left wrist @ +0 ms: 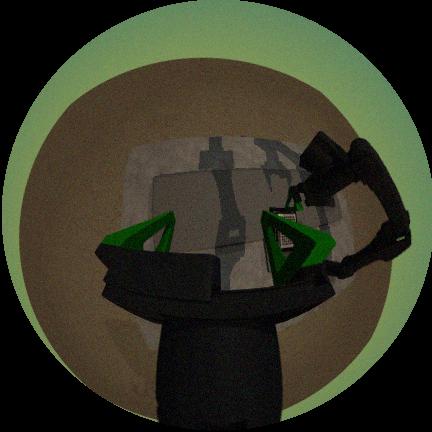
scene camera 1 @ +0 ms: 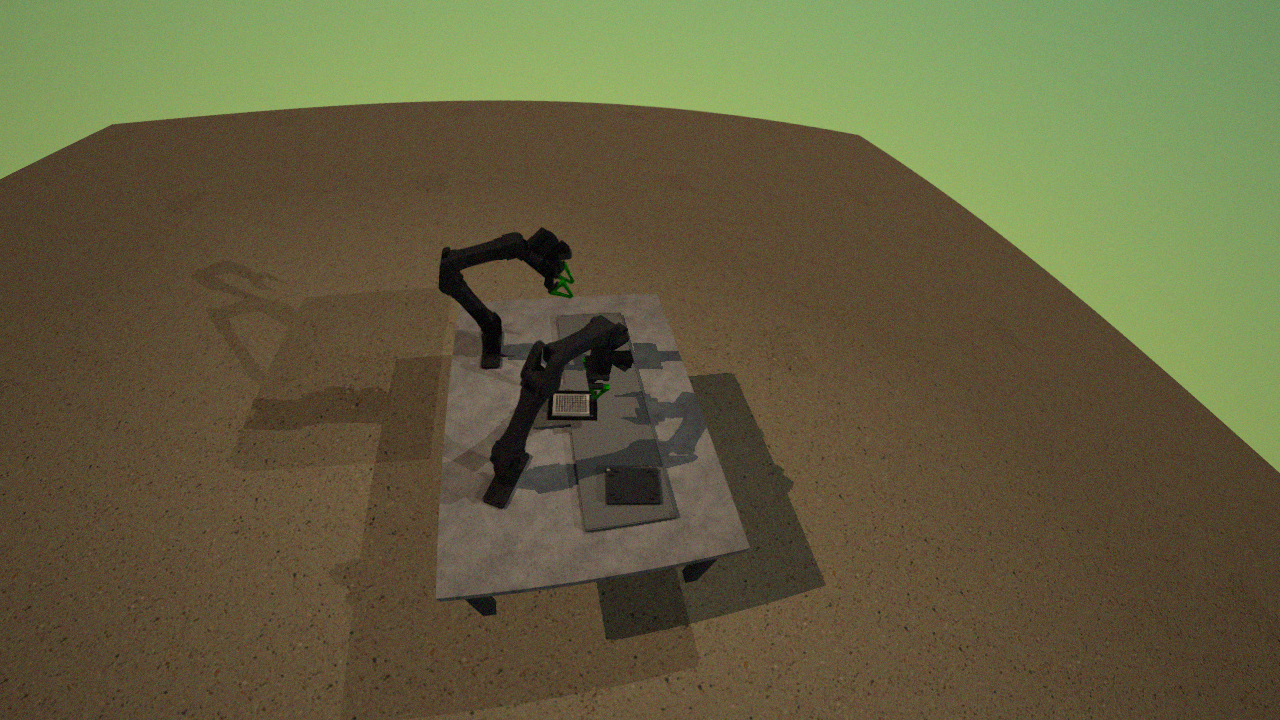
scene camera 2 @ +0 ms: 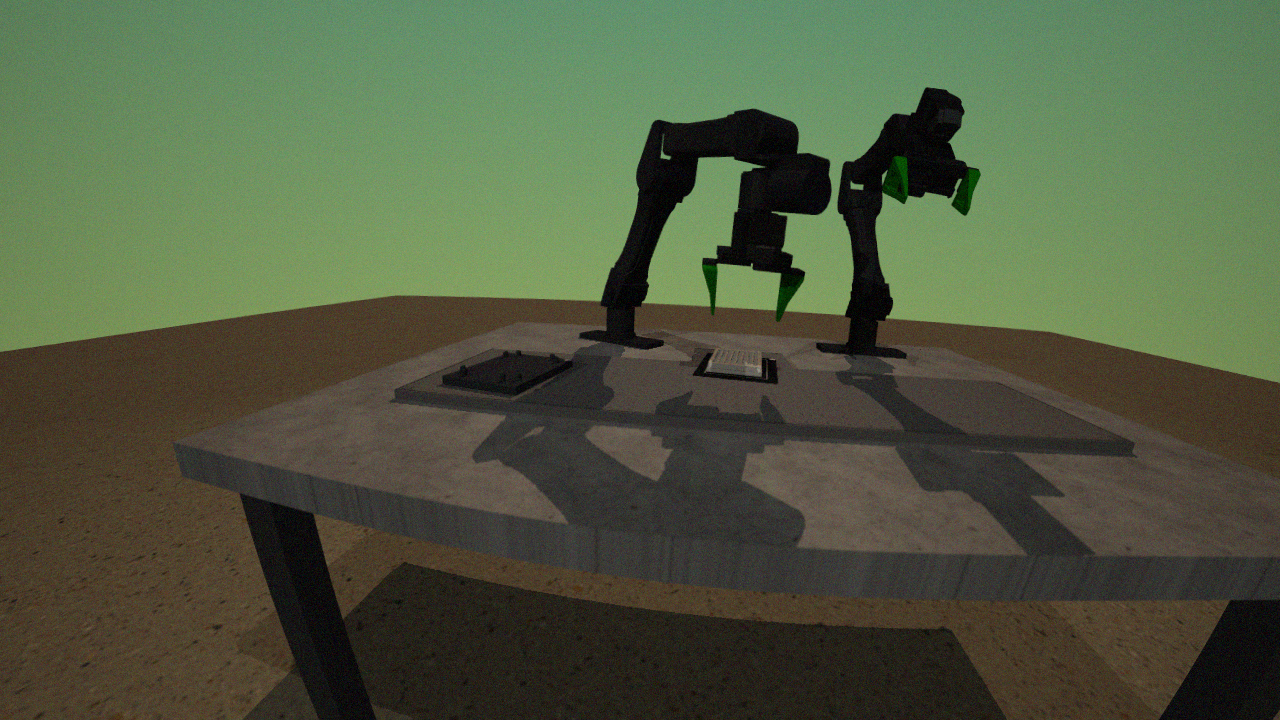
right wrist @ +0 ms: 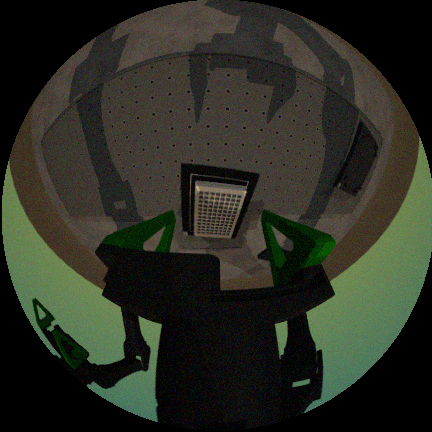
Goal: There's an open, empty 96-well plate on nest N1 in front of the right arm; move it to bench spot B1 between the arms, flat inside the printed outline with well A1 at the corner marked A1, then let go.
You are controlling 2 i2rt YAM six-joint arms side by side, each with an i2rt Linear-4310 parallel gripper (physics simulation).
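Frame: origin at the left arm's base, x down, y right, z back, level; metres.
Seen in the pictures: left gripper, fingertip midpoint: (left wrist: 217, 214) (scene camera 1: 572, 289) (scene camera 2: 936, 206); right gripper, fingertip midpoint: (left wrist: 296, 205) (scene camera 1: 592, 387) (scene camera 2: 745, 317) (right wrist: 217, 214); left arm's base, origin of the base link: (scene camera 1: 491, 349) (scene camera 2: 860, 352); right arm's base, origin of the base link: (left wrist: 327, 267) (scene camera 1: 507, 477) (scene camera 2: 620, 341).
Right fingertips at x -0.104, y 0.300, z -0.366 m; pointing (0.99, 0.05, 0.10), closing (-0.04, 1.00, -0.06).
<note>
Pixels of each thing's top centre, then the offset from my right fingertips to it. "spot": a spot on its surface instead. Level surfaces: height alone.
- pale 96-well plate, middle of its top: (scene camera 2: 736, 356) (right wrist: 216, 216) (scene camera 1: 571, 403) (left wrist: 288, 229) dx +0.075, dy +0.004, dz +0.072 m
- black pad, surface spot: (right wrist: 186, 200) spot: dx +0.089, dy -0.051, dz +0.047 m
- Nest N1, middle of its top: (scene camera 2: 511, 360) (right wrist: 364, 166) (scene camera 1: 633, 483) dx +0.069, dy +0.329, dz -0.092 m
- grey perforated board, its level: dx +0.090 m
- table, its level: dx +0.104 m
The pale 96-well plate (scene camera 1: 571, 404) (scene camera 2: 735, 361) (left wrist: 289, 217) (right wrist: 218, 210) lies on the black pad (right wrist: 186, 200) of B1 between the arms, looking flat. In the right wrist view a thin white outline shows along its left and far sides, with a dark strip at the far side; its other sides are hidden. Which corner is well A1 is too small to tell. Nest N1 (scene camera 1: 633, 485) (scene camera 2: 505, 373) (right wrist: 357, 160) holds no plate. My right gripper (scene camera 1: 594, 376) (scene camera 2: 746, 317) (right wrist: 217, 214) is open above the plate, not touching it. My left gripper (scene camera 1: 570, 289) (scene camera 2: 933, 207) (left wrist: 217, 214) is open, high and away from the plate.
A grey perforated board (scene camera 1: 617, 425) (scene camera 2: 984, 416) (right wrist: 165, 125) runs along the table (scene camera 1: 510, 555) (scene camera 2: 313, 447) and carries the nest. The right arm's links stand close beside the plate in scene camera 1. Arm shadows fall across board and table.
</note>
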